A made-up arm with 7 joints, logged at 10 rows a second.
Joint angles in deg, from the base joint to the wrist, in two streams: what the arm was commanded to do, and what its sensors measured. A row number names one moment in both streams.
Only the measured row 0 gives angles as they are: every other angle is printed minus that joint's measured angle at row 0.
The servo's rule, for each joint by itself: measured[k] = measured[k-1] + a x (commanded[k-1-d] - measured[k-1]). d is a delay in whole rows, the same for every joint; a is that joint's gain. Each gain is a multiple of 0.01, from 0.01 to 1. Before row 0 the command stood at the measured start. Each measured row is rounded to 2 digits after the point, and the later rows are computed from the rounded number. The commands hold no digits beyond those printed.
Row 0, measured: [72.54 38.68 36.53 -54.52 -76.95 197.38 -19.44]
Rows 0 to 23, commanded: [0.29 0.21 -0.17 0.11 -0.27 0.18 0.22]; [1.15 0.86 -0.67 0.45 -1.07 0.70 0.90]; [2.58 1.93 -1.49 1.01 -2.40 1.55 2.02]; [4.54 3.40 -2.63 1.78 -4.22 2.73 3.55]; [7.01 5.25 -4.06 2.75 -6.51 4.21 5.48]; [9.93 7.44 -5.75 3.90 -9.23 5.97 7.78]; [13.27 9.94 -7.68 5.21 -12.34 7.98 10.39]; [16.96 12.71 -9.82 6.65 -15.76 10.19 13.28]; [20.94 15.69 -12.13 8.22 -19.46 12.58 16.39]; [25.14 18.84 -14.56 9.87 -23.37 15.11 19.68]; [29.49 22.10 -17.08 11.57 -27.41 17.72 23.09]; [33.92 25.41 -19.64 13.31 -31.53 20.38 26.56]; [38.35 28.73 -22.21 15.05 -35.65 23.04 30.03]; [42.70 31.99 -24.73 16.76 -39.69 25.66 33.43]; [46.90 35.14 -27.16 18.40 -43.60 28.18 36.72]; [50.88 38.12 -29.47 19.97 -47.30 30.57 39.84]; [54.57 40.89 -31.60 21.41 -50.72 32.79 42.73]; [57.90 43.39 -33.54 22.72 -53.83 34.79 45.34]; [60.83 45.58 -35.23 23.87 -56.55 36.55 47.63]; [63.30 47.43 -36.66 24.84 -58.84 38.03 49.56]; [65.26 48.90 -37.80 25.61 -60.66 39.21 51.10]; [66.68 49.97 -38.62 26.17 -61.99 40.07 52.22]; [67.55 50.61 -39.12 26.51 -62.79 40.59 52.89]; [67.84 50.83 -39.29 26.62 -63.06 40.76 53.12]
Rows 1 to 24, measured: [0.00 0.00 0.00 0.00 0.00 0.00 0.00]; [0.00 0.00 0.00 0.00 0.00 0.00 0.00]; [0.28 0.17 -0.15 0.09 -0.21 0.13 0.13]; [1.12 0.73 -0.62 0.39 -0.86 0.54 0.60]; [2.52 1.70 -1.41 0.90 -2.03 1.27 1.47]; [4.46 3.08 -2.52 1.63 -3.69 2.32 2.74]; [6.91 4.84 -3.92 2.56 -5.83 3.68 4.41]; [9.81 6.95 -5.59 3.67 -8.41 5.33 6.47]; [13.13 9.37 -7.49 4.95 -11.40 7.24 8.86]; [16.81 12.08 -9.61 6.36 -14.71 9.36 11.56]; [20.77 15.00 -11.90 7.90 -18.32 11.68 14.51]; [24.97 18.11 -14.32 9.54 -22.16 14.15 17.66]; [29.31 21.34 -16.83 11.22 -26.15 16.72 20.97]; [33.74 24.64 -19.39 12.95 -30.24 19.36 24.38]; [38.17 27.95 -21.96 14.69 -34.35 22.01 27.83]; [42.52 31.22 -24.48 16.41 -38.41 24.64 31.25]; [46.72 34.40 -26.92 18.06 -42.35 27.19 34.59]; [50.71 37.41 -29.24 19.65 -46.11 29.62 37.79]; [54.42 40.23 -31.39 21.11 -49.61 31.90 40.80]; [57.76 42.79 -33.35 22.45 -52.82 33.98 43.57]; [60.71 45.05 -35.06 23.63 -55.65 35.83 46.05]; [63.20 46.98 -36.52 24.63 -58.07 37.41 48.19]; [65.18 48.54 -37.68 25.44 -60.04 38.71 49.97]; [66.62 49.70 -38.54 26.05 -61.52 39.69 51.34]
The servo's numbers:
d 2
a 0.96 0.81 0.91 0.83 0.76 0.72 0.61

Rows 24 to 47, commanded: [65.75 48.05 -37.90 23.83 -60.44 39.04 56.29]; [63.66 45.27 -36.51 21.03 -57.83 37.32 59.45]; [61.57 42.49 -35.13 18.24 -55.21 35.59 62.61]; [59.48 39.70 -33.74 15.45 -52.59 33.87 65.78]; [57.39 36.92 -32.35 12.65 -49.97 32.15 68.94]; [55.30 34.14 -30.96 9.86 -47.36 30.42 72.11]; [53.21 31.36 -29.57 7.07 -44.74 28.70 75.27]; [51.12 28.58 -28.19 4.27 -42.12 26.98 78.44]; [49.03 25.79 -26.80 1.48 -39.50 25.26 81.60]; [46.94 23.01 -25.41 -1.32 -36.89 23.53 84.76]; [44.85 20.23 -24.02 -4.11 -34.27 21.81 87.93]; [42.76 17.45 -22.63 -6.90 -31.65 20.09 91.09]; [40.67 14.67 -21.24 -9.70 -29.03 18.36 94.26]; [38.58 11.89 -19.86 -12.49 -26.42 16.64 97.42]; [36.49 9.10 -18.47 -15.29 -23.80 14.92 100.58]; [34.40 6.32 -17.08 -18.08 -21.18 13.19 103.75]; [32.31 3.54 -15.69 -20.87 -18.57 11.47 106.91]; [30.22 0.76 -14.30 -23.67 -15.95 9.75 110.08]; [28.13 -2.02 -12.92 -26.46 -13.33 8.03 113.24]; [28.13 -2.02 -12.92 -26.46 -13.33 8.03 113.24]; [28.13 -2.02 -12.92 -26.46 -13.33 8.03 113.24]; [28.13 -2.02 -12.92 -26.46 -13.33 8.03 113.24]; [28.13 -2.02 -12.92 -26.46 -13.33 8.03 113.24]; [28.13 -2.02 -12.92 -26.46 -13.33 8.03 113.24]
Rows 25 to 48, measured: [67.51 50.44 -39.07 26.43 -62.49 40.34 52.29]; [67.83 50.76 -39.27 26.59 -62.92 40.64 52.80]; [65.83 48.56 -38.02 24.30 -61.04 39.49 54.93]; [63.75 45.90 -36.65 21.59 -58.60 37.93 57.69]; [61.66 43.14 -35.27 18.81 -56.02 36.25 60.69]; [59.57 40.35 -33.88 16.02 -53.41 34.54 63.79]; [57.48 37.57 -32.49 13.22 -50.80 32.82 66.93]; [55.39 34.79 -31.10 10.43 -48.19 31.09 70.09]; [53.30 32.01 -29.71 7.64 -45.57 29.37 73.25]; [51.21 29.23 -28.33 4.84 -42.95 27.65 76.42]; [49.12 26.44 -26.94 2.05 -40.33 25.93 79.58]; [47.03 23.66 -25.55 -0.75 -37.72 24.20 82.74]; [44.94 20.88 -24.16 -3.54 -35.10 22.48 85.91]; [42.85 18.10 -22.77 -6.33 -32.48 20.76 89.07]; [40.76 15.32 -21.38 -9.13 -29.86 19.03 92.24]; [38.67 12.54 -20.00 -11.92 -27.25 17.31 95.40]; [36.58 9.75 -18.61 -14.72 -24.63 15.59 98.56]; [34.49 6.97 -17.22 -17.51 -22.01 13.86 101.73]; [32.40 4.19 -15.83 -20.30 -19.40 12.14 104.89]; [30.31 1.41 -14.44 -23.10 -16.78 10.42 108.06]; [28.22 -1.37 -13.06 -25.89 -14.16 8.70 111.22]; [28.13 -1.90 -12.93 -26.36 -13.53 8.22 112.45]; [28.13 -2.00 -12.92 -26.44 -13.38 8.08 112.93]; [28.13 -2.02 -12.92 -26.46 -13.34 8.04 113.12]
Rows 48 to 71, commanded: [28.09 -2.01 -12.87 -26.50 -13.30 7.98 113.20]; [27.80 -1.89 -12.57 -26.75 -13.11 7.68 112.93]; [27.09 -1.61 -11.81 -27.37 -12.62 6.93 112.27]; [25.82 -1.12 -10.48 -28.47 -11.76 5.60 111.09]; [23.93 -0.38 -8.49 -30.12 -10.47 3.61 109.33]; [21.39 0.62 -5.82 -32.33 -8.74 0.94 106.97]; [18.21 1.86 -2.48 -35.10 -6.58 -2.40 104.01]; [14.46 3.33 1.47 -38.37 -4.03 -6.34 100.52]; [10.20 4.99 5.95 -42.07 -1.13 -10.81 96.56]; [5.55 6.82 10.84 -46.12 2.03 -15.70 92.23]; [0.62 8.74 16.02 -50.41 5.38 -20.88 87.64]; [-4.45 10.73 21.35 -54.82 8.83 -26.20 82.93]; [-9.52 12.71 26.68 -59.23 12.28 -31.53 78.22]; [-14.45 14.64 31.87 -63.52 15.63 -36.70 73.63]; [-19.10 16.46 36.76 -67.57 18.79 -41.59 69.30]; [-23.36 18.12 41.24 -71.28 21.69 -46.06 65.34]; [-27.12 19.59 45.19 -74.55 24.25 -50.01 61.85]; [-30.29 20.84 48.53 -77.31 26.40 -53.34 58.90]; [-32.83 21.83 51.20 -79.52 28.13 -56.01 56.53]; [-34.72 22.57 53.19 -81.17 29.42 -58.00 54.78]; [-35.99 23.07 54.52 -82.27 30.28 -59.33 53.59]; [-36.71 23.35 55.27 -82.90 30.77 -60.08 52.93]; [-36.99 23.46 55.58 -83.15 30.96 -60.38 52.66]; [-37.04 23.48 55.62 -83.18 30.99 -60.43 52.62]
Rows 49 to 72, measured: [28.13 -2.02 -12.92 -26.46 -13.33 8.03 113.19]; [28.13 -2.02 -12.92 -26.46 -13.33 8.03 113.22]; [28.09 -2.01 -12.87 -26.49 -13.31 7.99 113.21]; [27.81 -1.91 -12.60 -26.71 -13.16 7.77 113.04]; [27.12 -1.67 -11.88 -27.26 -12.75 7.17 112.57]; [25.87 -1.22 -10.61 -28.26 -12.00 6.04 111.67]; [24.01 -0.54 -8.68 -29.80 -10.84 4.29 110.24]; [21.49 0.40 -6.08 -31.90 -9.24 1.88 108.25]; [18.34 1.58 -2.80 -34.56 -7.22 -1.20 105.66]; [14.62 3.00 1.09 -37.72 -4.80 -4.90 102.52]; [10.38 4.61 5.51 -41.33 -2.01 -9.16 98.88]; [5.74 6.40 10.36 -45.31 1.06 -13.87 94.82]; [0.82 8.30 15.51 -49.54 4.34 -18.92 90.44]; [-4.24 10.27 20.82 -53.92 7.75 -24.16 85.86]; [-9.31 12.25 26.15 -58.33 11.19 -29.47 81.20]; [-14.24 14.19 31.36 -62.64 14.56 -34.68 76.58]; [-18.91 16.03 36.27 -66.73 17.77 -39.66 72.14]; [-23.18 17.72 40.79 -70.51 20.75 -44.27 67.99]; [-26.96 19.23 44.79 -73.86 23.41 -48.40 64.24]; [-30.16 20.53 48.19 -76.72 25.68 -51.96 60.98]; [-32.72 21.58 50.93 -79.04 27.54 -54.88 58.27]; [-34.64 22.38 52.99 -80.81 28.97 -57.13 56.14]; [-35.94 22.94 54.38 -82.02 29.97 -58.71 54.58]; [-36.68 23.27 55.19 -82.75 30.58 -59.70 53.57]
